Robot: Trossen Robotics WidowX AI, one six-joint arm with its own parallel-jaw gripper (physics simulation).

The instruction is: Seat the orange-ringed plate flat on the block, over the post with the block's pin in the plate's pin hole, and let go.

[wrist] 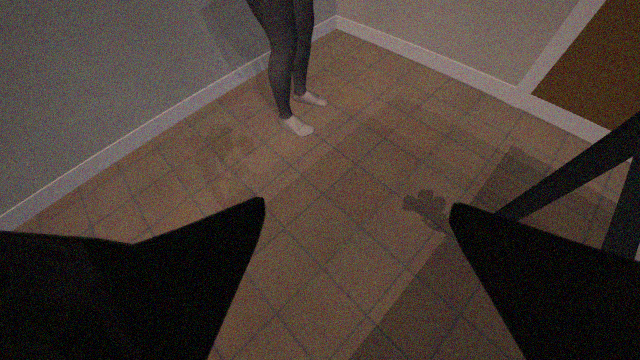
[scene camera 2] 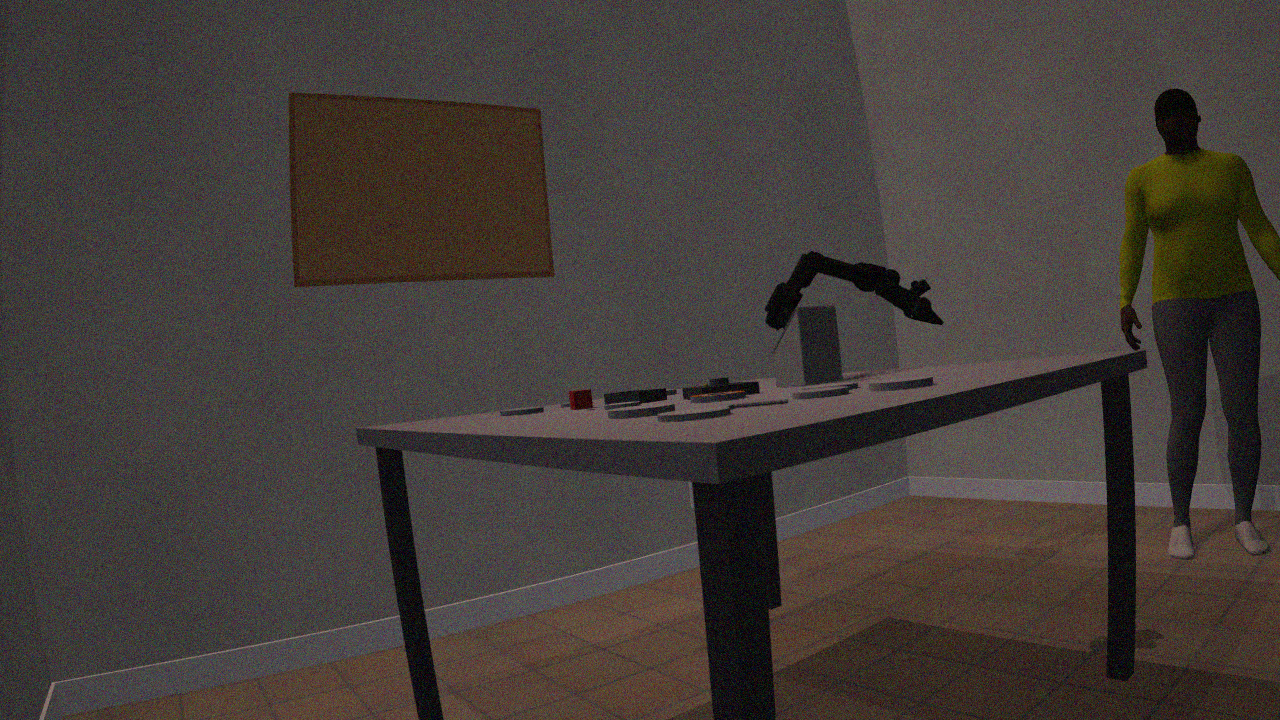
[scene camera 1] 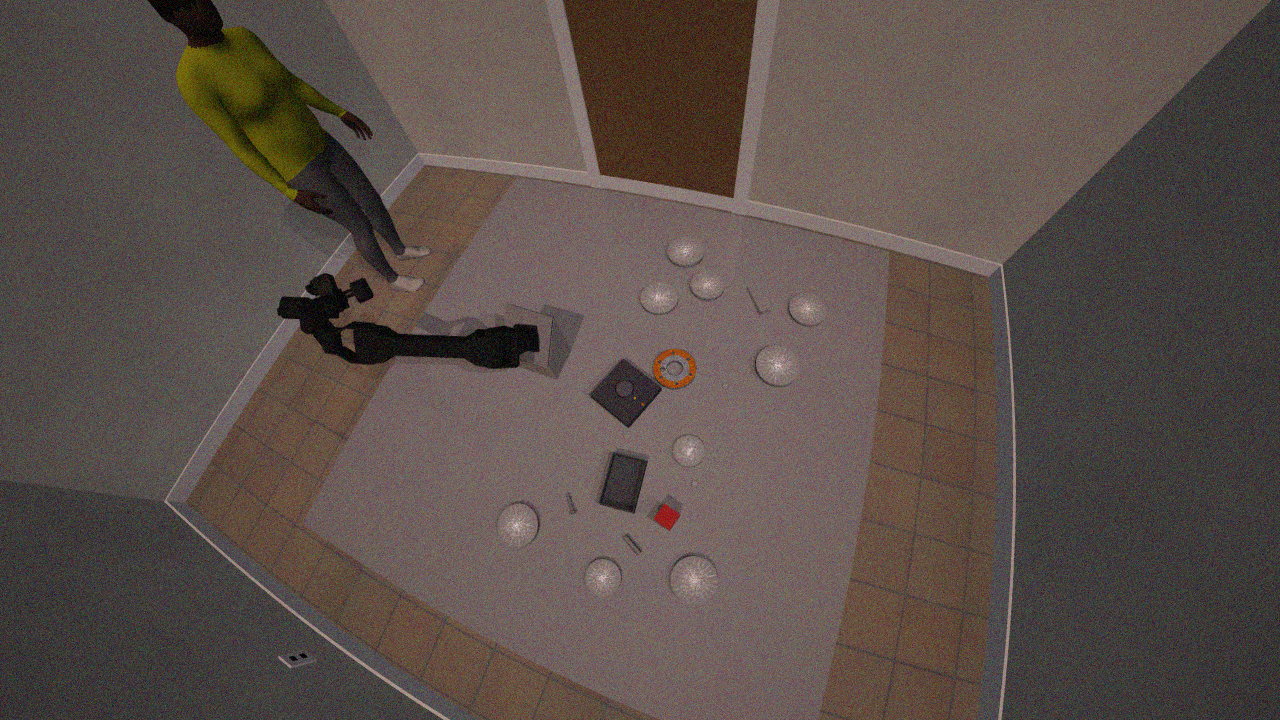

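Where they show: gripper, between the fingertips: [wrist: 357,209] [scene camera 2: 939,323] [scene camera 1: 350,293]; arm's base, origin of its link: [scene camera 2: 801,329] [scene camera 1: 526,337].
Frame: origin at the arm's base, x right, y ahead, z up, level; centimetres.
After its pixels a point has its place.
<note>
The orange-ringed plate [scene camera 1: 657,368] {x -2.6, y 30.8, z -11.2 cm} [scene camera 2: 716,396] {x -6.8, y 39.2, z -11.5 cm} lies on the table at the right corner of the dark square block [scene camera 1: 615,407] {x 9.8, y 23.1, z -10.0 cm} [scene camera 2: 750,388] {x -2.3, y 23.6, z -11.2 cm} in scene camera 1; whether they touch is unclear. The block's round post [scene camera 1: 623,388] {x 5.2, y 24.2, z -8.6 cm} [scene camera 2: 718,381] {x 4.0, y 26.0, z -9.2 cm} is uncovered. Small coloured dots show on its top; which one is the pin is unclear. My gripper [wrist: 357,209] {x -5.5, y -63.5, z -1.0 cm} is open and empty, its two black fingers wide apart above the floor. In scene camera 2 it is raised at the arm's far end, well away from plate and block. Its fingertips are too small to tell apart in both scene views.
A dark tray [scene camera 1: 643,476] {x 24.3, y 33.2, z -10.7 cm} [scene camera 2: 635,395] {x 21.8, y 33.2, z -10.6 cm}, a red cube [scene camera 1: 666,516] {x 31.9, y 40.1, z -8.4 cm} [scene camera 2: 580,399] {x 30.3, y 41.5, z -10.3 cm}, several pale domed discs and small rods lie on the table. A grey upright box [scene camera 2: 819,345] {x -5.1, y 1.0, z -4.0 cm} stands near the arm's base. A person [scene camera 1: 259,98] [scene camera 2: 1190,223] stands beyond the table.
</note>
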